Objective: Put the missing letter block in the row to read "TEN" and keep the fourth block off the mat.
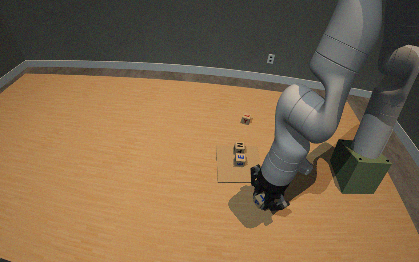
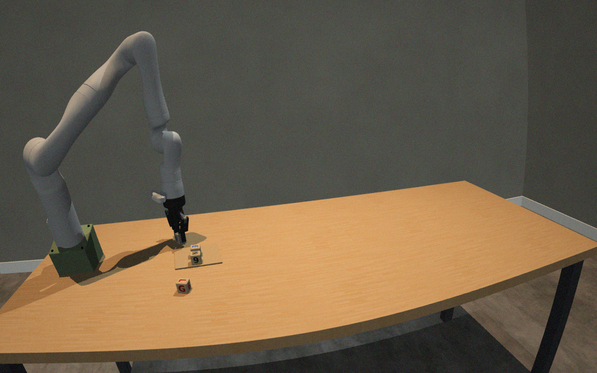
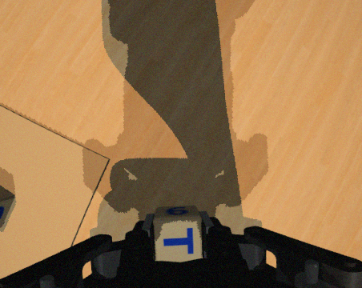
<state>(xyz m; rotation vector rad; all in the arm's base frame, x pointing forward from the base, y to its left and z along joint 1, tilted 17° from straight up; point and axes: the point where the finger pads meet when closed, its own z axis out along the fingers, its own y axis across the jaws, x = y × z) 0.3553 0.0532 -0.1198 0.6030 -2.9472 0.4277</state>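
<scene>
The E block is 4 cm ahead of my hand and 14 cm to the right of it. From my hand the other things lie so: N block: 3 cm ahead, 19 cm to the right; tan mat: 4 cm ahead, 14 cm to the right, 2 cm below.
</scene>
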